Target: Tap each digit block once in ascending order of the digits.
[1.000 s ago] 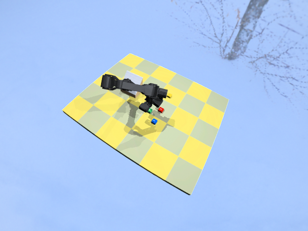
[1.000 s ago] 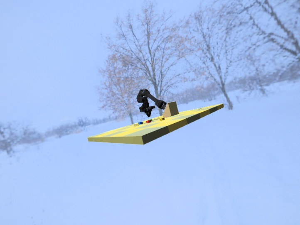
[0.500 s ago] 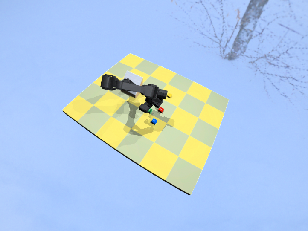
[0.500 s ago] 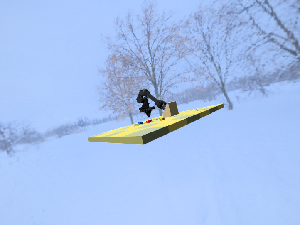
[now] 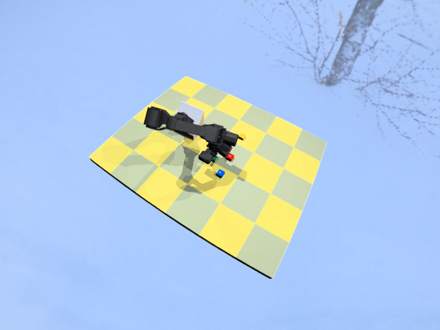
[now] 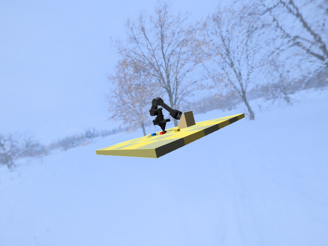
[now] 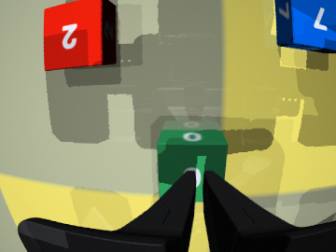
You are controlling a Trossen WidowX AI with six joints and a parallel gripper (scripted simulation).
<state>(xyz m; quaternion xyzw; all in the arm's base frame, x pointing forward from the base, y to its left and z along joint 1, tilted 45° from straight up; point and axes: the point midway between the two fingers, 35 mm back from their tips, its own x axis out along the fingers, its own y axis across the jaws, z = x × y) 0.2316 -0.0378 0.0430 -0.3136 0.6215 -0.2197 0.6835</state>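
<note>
Now: gripper tip 1 cm above the green block. Round my gripper tip: blue block 9 cm ahead, 5 cm to the right, 1 cm below; then red block 6 cm to the left, 6 cm ahead, 1 cm below; then yellow block 23 cm to the left, 3 cm ahead, 1 cm below.
</note>
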